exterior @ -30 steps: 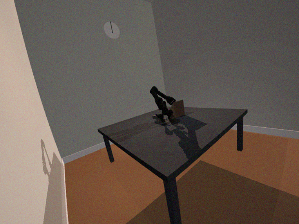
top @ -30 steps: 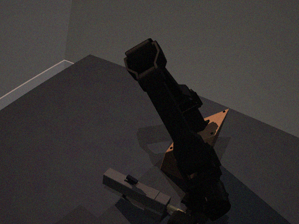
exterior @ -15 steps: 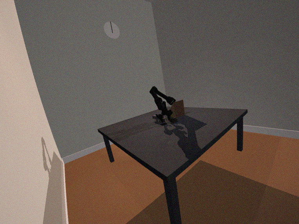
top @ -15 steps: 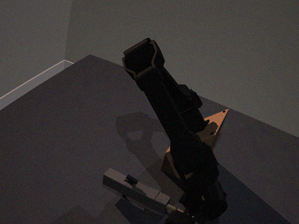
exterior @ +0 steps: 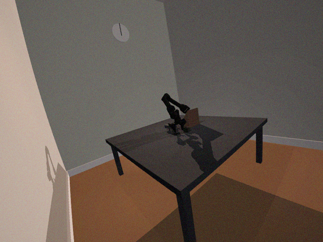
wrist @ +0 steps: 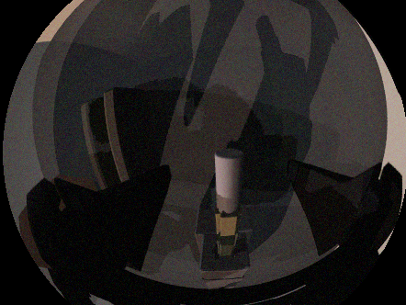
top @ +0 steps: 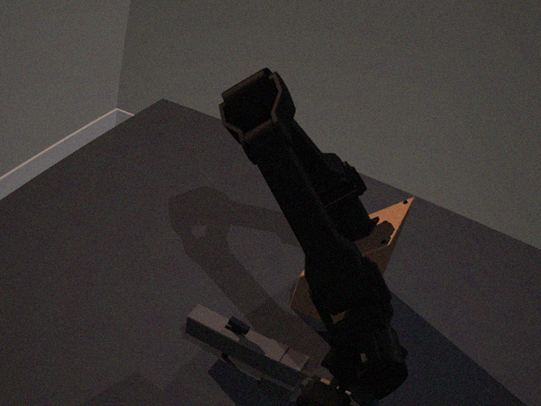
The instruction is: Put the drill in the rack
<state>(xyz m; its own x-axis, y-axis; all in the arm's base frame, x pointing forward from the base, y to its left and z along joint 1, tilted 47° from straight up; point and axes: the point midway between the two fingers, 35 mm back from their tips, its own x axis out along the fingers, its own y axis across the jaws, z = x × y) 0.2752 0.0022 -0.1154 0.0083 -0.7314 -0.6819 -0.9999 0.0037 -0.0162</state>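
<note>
Now: gripper tip 10 mm past the drill, 40 mm to the left of it and 30 mm below it. The rest, counted from my gripper tip: grey block: 10 mm behind, 140 mm to the right, 20 mm above; small dark key: 10 mm behind, 160 mm to the right, 40 mm above.
</note>
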